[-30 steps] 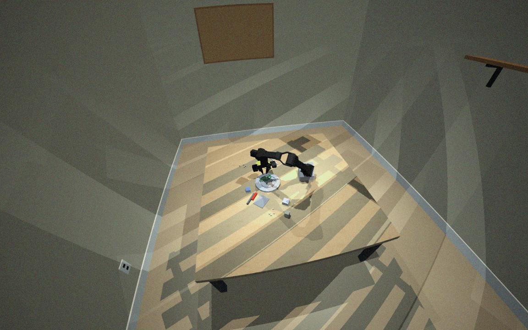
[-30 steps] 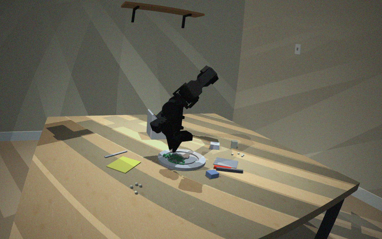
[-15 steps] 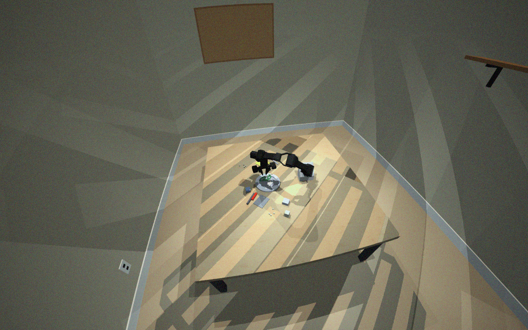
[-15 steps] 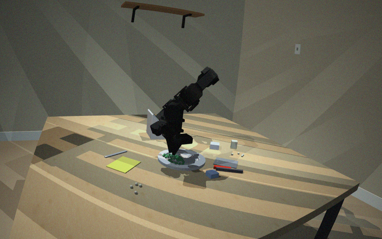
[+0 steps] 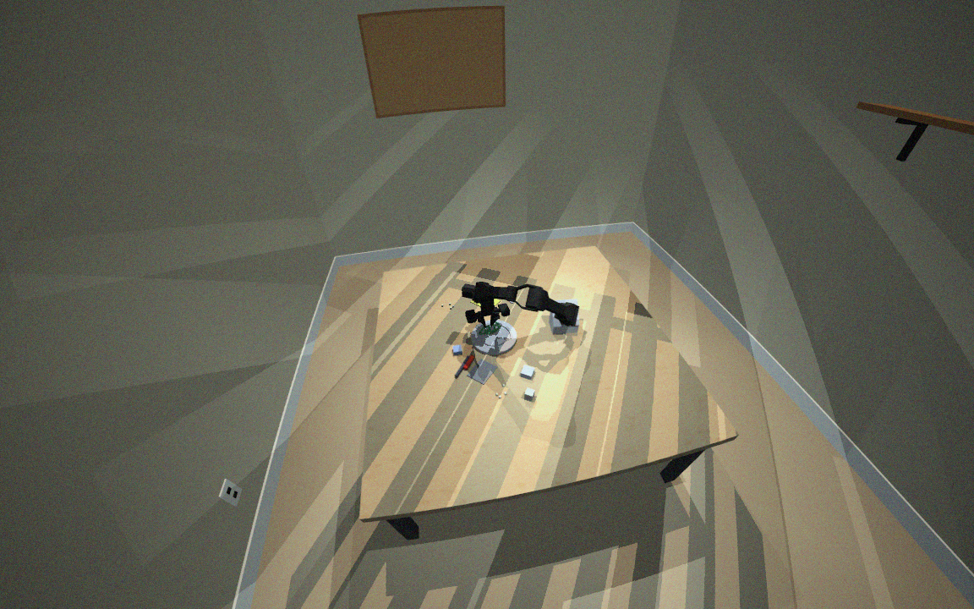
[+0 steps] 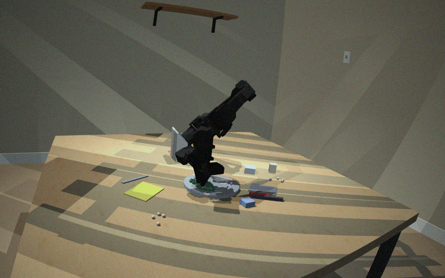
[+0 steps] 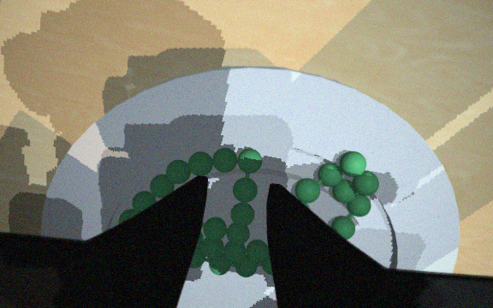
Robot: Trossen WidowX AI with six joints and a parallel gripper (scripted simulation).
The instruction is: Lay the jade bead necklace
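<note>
The round grey bead board lies 10 mm behind my gripper tip, 50 mm to the left of it and 10 mm below it. The rest, counted from my gripper tip: yellow sheet 40 mm behind, 190 mm to the right, 20 mm below; then blue block 160 mm ahead, 90 mm to the left, 10 mm below; then red and black pen 140 mm ahead, 170 mm to the left, 10 mm below.
</note>
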